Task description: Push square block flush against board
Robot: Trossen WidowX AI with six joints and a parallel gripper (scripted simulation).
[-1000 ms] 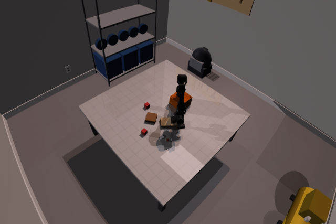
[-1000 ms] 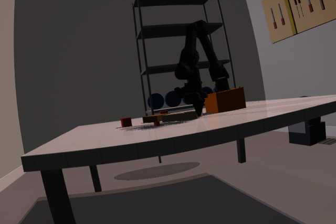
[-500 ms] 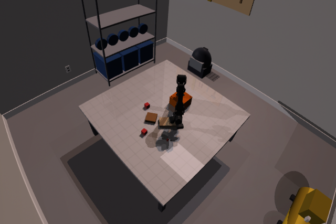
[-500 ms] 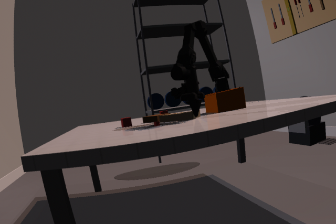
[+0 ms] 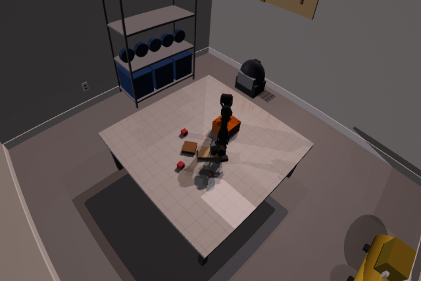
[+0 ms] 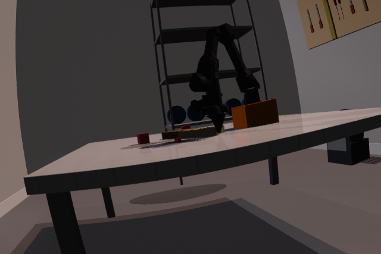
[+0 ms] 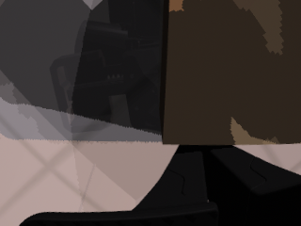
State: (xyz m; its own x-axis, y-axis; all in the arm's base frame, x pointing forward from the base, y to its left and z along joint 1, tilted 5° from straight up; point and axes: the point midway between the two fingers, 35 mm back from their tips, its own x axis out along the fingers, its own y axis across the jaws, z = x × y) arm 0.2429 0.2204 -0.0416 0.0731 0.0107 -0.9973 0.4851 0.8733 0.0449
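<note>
Now: the flat wooden board 5 cm ahead of my gripper tip, 8 cm to the right of it and 1 cm above it. From my gripper tip the other things lie so: square block 13 cm ahead, 21 cm to the right, 1 cm above; then tiny red cube 16 cm ahead, 8 cm to the left.
</note>
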